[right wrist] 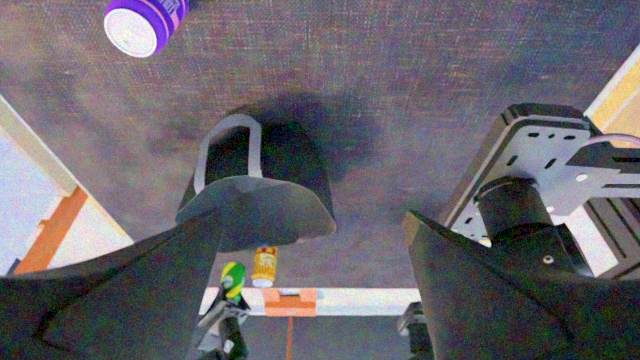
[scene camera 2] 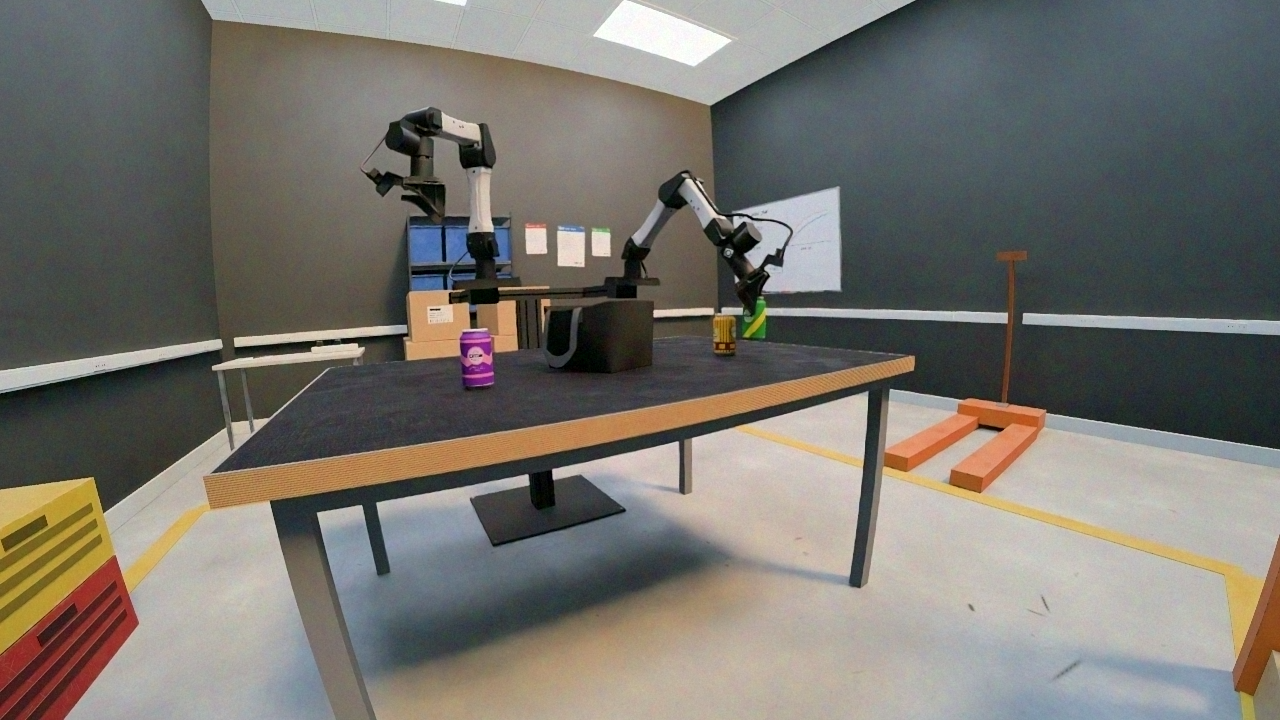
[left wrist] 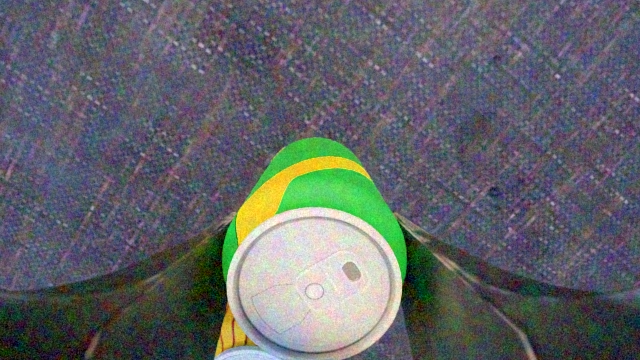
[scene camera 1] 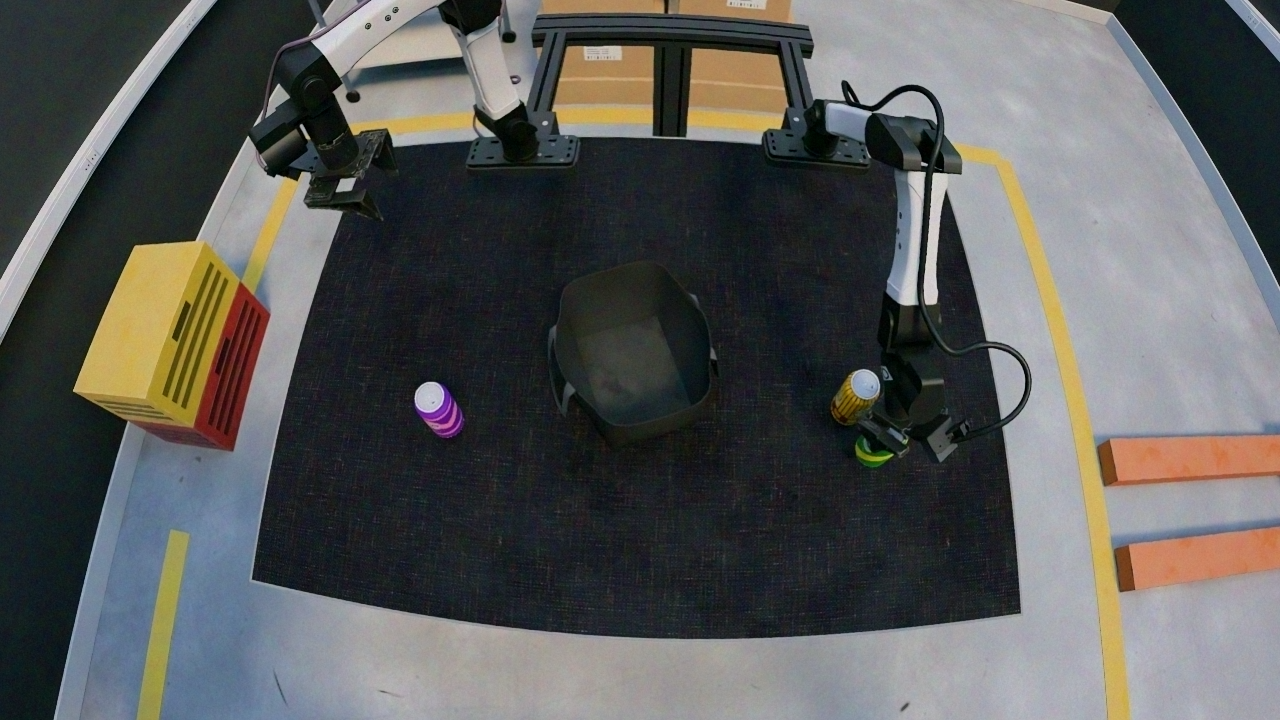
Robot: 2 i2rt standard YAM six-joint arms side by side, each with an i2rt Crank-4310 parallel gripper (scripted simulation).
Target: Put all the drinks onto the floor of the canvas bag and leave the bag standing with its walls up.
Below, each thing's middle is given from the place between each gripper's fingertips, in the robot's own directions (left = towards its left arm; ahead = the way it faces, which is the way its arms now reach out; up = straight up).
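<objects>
The orange can [scene camera 2: 724,324] is 2 cm to the right of my left hand [scene camera 1: 886,440], 10 cm behind it and 7 cm below it. From my left hand I find the purple can [scene camera 2: 475,345] 75 cm to the right, 11 cm behind and 7 cm below.
Counted from my right hand [scene camera 1: 388,197], the orange can is 22 cm ahead, 76 cm to the left and 33 cm below. My right hand is 2 cm to the right of the purple can, 21 cm short of it and 33 cm above it.
</objects>
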